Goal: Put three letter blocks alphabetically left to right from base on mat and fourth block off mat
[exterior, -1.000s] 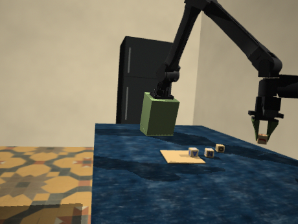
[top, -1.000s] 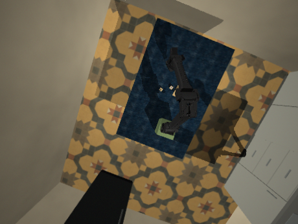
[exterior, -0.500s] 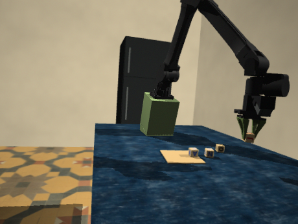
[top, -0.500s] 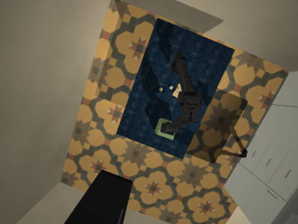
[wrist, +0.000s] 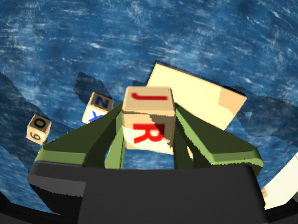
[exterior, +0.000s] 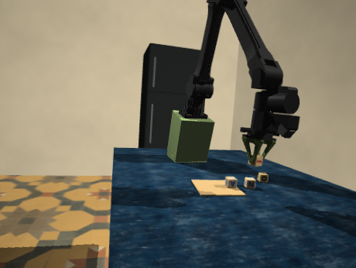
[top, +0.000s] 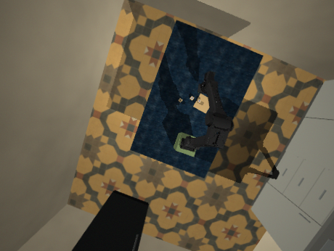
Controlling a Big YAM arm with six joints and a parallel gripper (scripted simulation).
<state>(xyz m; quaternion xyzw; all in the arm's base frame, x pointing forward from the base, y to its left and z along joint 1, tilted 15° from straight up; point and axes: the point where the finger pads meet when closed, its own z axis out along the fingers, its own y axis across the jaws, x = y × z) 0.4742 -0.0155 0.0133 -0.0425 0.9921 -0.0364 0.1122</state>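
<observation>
Now: hand 11 cm above the tan mat, 10 cm past it and 6 cm to the left of it.
</observation>
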